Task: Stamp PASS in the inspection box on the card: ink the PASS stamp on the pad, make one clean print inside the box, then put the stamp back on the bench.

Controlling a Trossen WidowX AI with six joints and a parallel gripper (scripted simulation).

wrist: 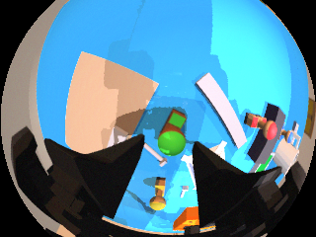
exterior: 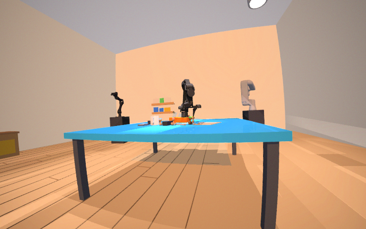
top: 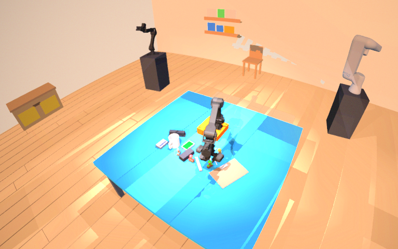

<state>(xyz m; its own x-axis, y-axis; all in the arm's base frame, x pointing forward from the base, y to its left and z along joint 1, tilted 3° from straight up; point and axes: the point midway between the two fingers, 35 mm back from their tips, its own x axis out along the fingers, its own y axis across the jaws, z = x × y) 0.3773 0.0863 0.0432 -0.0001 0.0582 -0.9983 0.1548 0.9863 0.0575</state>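
My gripper tip is now 4 cm above the green-knobbed stamp. Round my gripper tip: yellow-knobbed stamp 13 cm behind, 4 cm below, 2 cm to the left; then red-knobbed stamp 14 cm to the right, 4 cm below; then dark block 20 cm to the right, 4 cm below, 3 cm behind.
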